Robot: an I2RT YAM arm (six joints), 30 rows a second.
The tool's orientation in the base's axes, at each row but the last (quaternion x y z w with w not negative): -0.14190 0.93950 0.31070 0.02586; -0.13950 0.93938 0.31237 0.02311; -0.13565 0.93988 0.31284 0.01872; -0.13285 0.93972 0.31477 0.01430; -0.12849 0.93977 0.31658 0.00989; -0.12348 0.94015 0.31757 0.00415; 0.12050 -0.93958 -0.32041 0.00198; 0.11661 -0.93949 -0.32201 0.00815
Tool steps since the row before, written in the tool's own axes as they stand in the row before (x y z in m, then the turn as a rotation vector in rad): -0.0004 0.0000 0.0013 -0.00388 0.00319 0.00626; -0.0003 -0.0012 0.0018 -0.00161 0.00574 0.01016; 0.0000 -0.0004 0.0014 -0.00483 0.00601 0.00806; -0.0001 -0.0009 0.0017 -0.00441 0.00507 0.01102; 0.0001 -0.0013 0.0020 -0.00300 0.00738 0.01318; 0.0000 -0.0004 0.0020 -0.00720 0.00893 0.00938; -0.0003 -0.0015 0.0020 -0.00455 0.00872 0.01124; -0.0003 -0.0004 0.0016 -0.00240 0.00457 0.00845
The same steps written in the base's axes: 0.0003 0.0009 -0.0010 0.00257 0.00712 -0.00267; 0.0005 0.0002 -0.0021 -0.00049 0.01082 -0.00462; 0.0000 0.0005 -0.0014 0.00265 0.01057 -0.00239; 0.0002 0.0003 -0.0019 0.00232 0.01151 -0.00536; 0.0001 0.0002 -0.0024 0.00024 0.01424 -0.00586; 0.0000 0.0009 -0.0018 0.00422 0.01412 -0.00154; 0.0005 0.0001 -0.0025 0.00154 0.01447 -0.00334; 0.0002 0.0007 -0.0015 0.00059 0.00913 -0.00378
